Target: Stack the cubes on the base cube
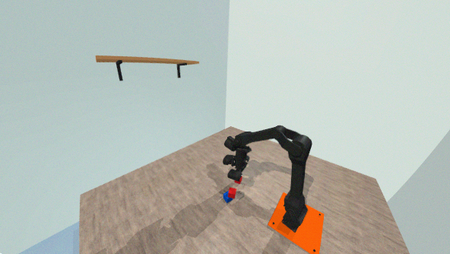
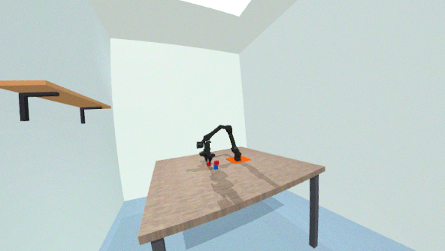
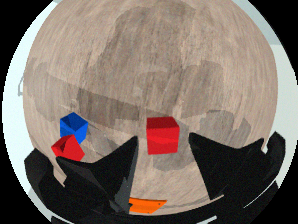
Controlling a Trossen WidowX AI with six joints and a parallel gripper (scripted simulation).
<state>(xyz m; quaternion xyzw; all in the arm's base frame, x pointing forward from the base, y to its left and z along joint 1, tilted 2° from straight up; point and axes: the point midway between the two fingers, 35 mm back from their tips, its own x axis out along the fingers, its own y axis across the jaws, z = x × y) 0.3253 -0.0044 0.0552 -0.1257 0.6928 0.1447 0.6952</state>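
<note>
Right now the blue cube is 12 cm to the left of my gripper tip, 5 cm behind it and 1 cm below it.
</note>
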